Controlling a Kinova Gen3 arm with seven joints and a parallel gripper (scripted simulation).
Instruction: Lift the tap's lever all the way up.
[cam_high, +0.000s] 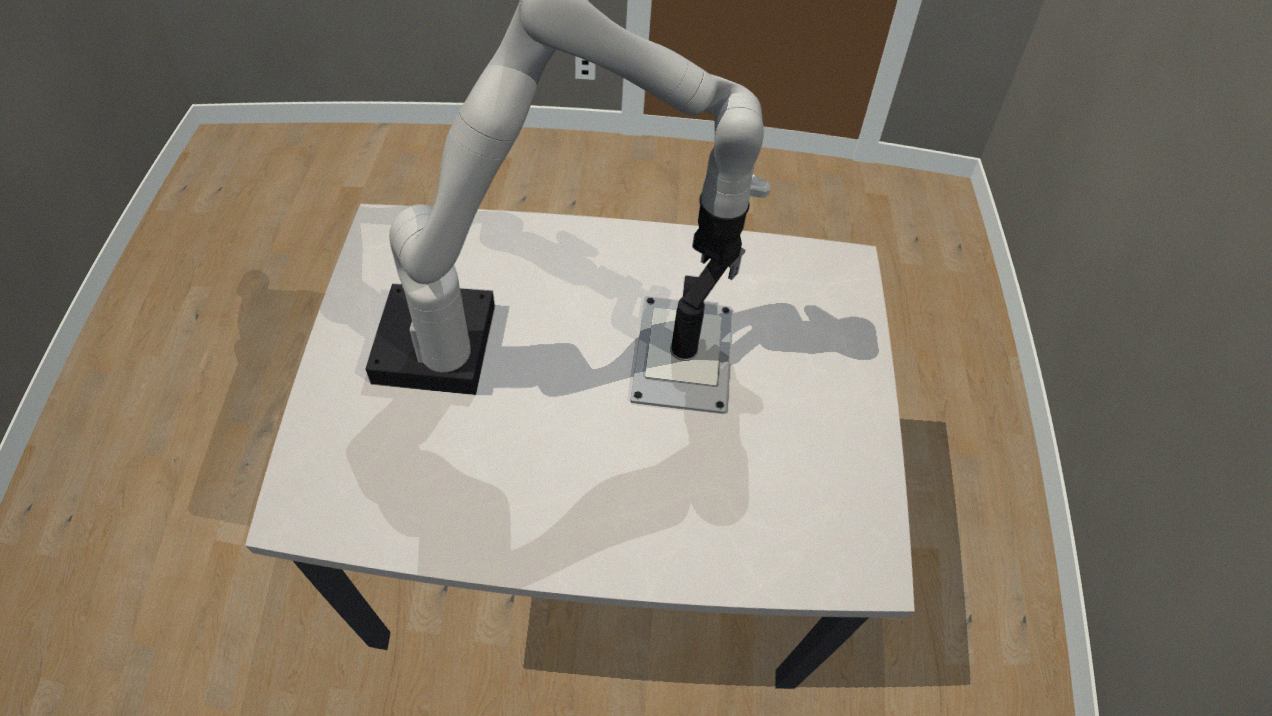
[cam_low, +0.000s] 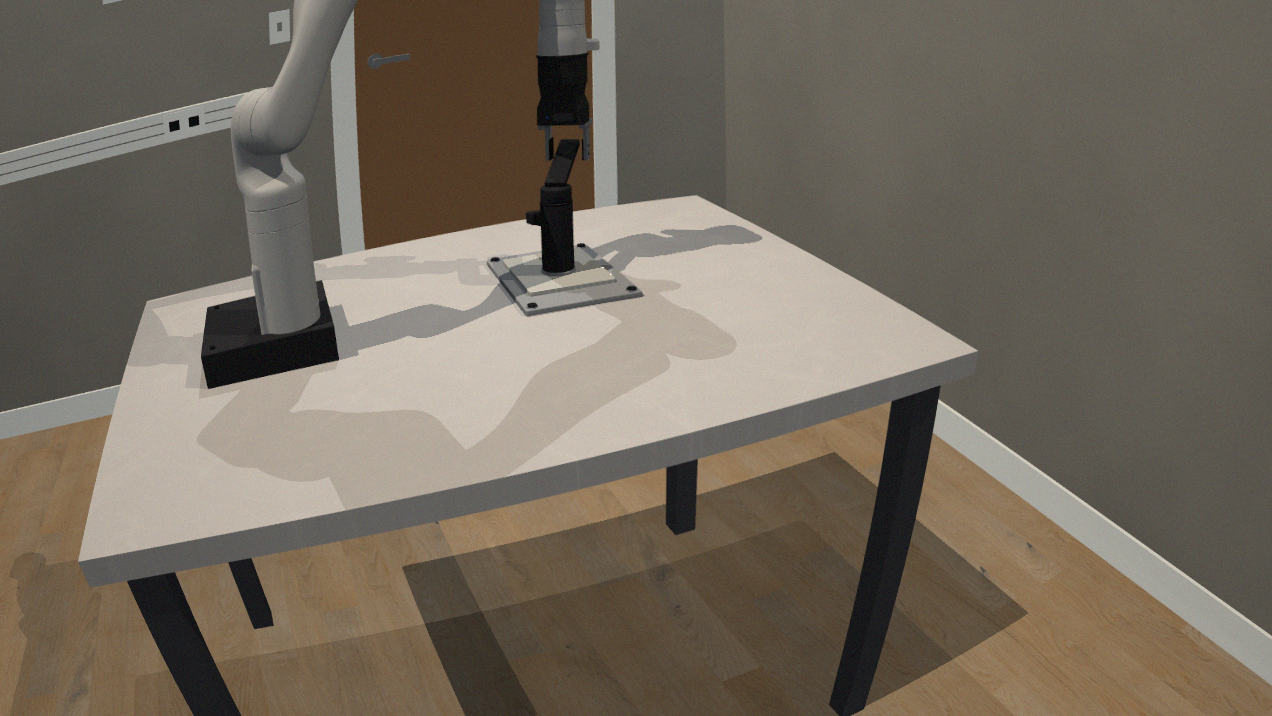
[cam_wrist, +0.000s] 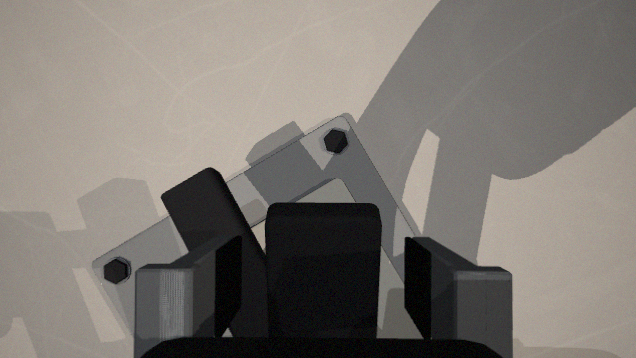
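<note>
The black lever lies 2 cm behind my hand, 3 cm to the right of it and 1 cm below it. From my hand the other things lie so: baseplate: 4 cm behind, 7 cm to the right, 18 cm below.
</note>
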